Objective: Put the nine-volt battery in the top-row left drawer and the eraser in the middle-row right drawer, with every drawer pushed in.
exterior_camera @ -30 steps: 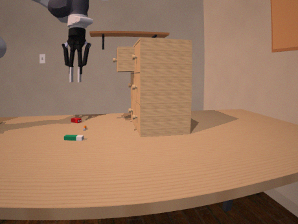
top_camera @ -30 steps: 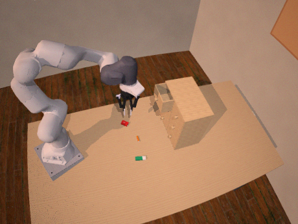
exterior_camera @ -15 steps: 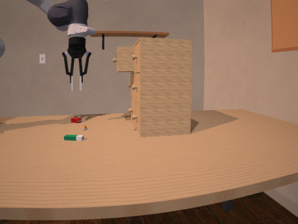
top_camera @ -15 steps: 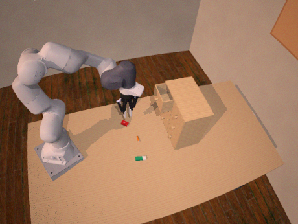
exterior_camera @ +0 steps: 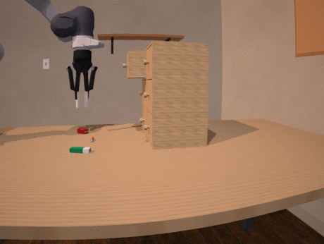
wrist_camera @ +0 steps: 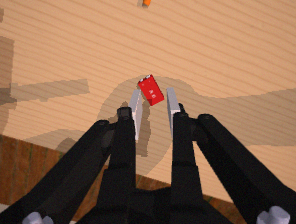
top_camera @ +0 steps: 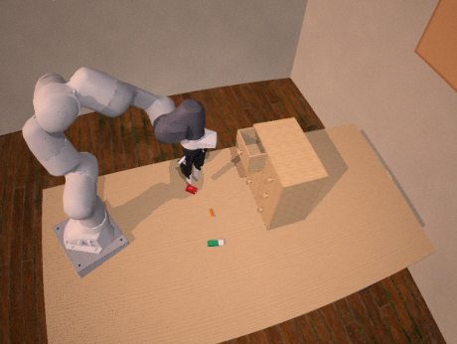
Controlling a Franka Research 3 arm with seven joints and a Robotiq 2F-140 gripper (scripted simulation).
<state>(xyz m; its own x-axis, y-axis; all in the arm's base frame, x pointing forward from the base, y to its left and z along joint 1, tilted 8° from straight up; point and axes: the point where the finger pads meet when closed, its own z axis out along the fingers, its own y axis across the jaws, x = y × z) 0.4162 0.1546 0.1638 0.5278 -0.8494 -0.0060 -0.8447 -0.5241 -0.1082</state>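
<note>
Right now my hand is 140 mm above the red nine-volt battery and 20 mm to the right of it. The rest, counted from my hand: small orange object (140 mm below, 110 mm to the right, 60 mm ahead); then green-and-white eraser (250 mm to the right, 140 mm below, 60 mm ahead).
</note>
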